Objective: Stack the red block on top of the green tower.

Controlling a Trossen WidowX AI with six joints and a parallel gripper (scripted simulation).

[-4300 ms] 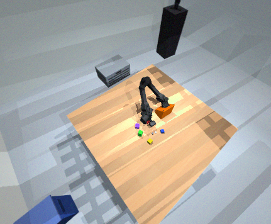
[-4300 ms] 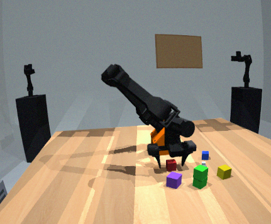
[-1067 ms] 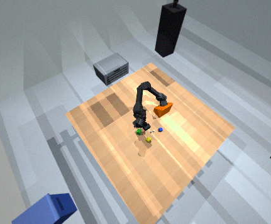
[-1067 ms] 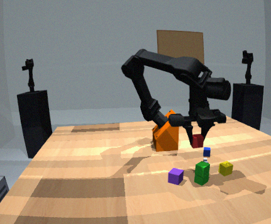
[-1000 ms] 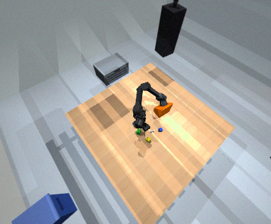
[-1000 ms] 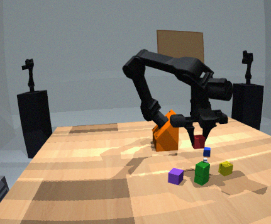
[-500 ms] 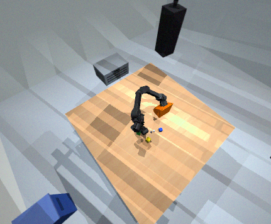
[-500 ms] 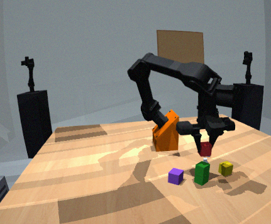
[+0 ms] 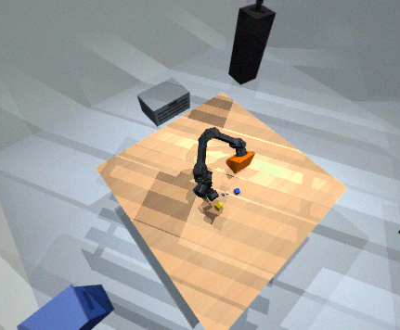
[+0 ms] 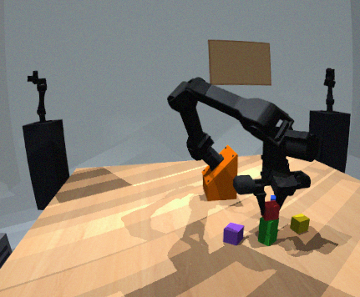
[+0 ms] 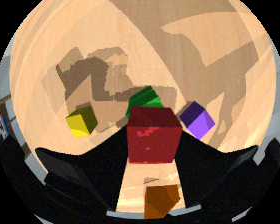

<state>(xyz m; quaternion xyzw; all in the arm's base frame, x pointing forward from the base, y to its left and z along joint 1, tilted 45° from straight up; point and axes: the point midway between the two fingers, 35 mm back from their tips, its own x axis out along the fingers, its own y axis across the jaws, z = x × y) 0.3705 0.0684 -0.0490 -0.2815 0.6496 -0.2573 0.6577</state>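
Right now my gripper tip is 1 cm below the red block. The rest, counted from my gripper tip: purple block: 9 cm to the right, 6 cm below, 2 cm behind; yellow block: 11 cm to the left, 6 cm below, 3 cm behind; white piece: 14 cm behind, 7 cm below, 6 cm to the left.
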